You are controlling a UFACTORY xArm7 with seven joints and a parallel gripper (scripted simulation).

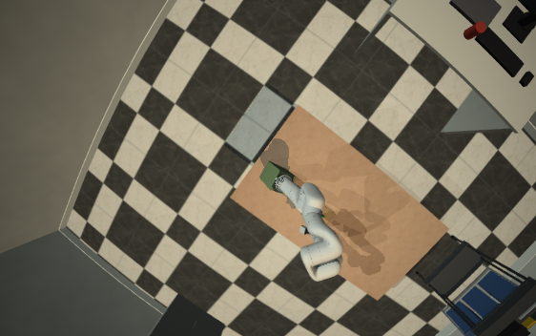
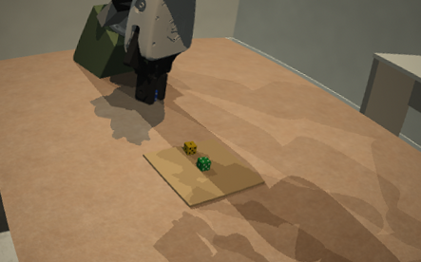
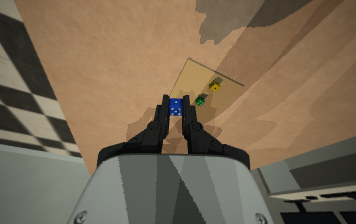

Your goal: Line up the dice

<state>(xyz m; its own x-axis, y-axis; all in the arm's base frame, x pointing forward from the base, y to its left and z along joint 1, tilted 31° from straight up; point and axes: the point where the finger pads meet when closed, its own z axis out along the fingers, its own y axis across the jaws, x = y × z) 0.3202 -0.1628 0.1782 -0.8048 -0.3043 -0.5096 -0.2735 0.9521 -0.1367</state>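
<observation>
My gripper is now 120 mm above the green die, 80 mm to the right of it and 50 mm short of it. Also, from my hand: tan mat: 130 mm below, 80 mm to the left, 50 mm ahead; then blue die: 10 mm below; then yellow die: 120 mm below, 80 mm to the left, 10 mm ahead.
</observation>
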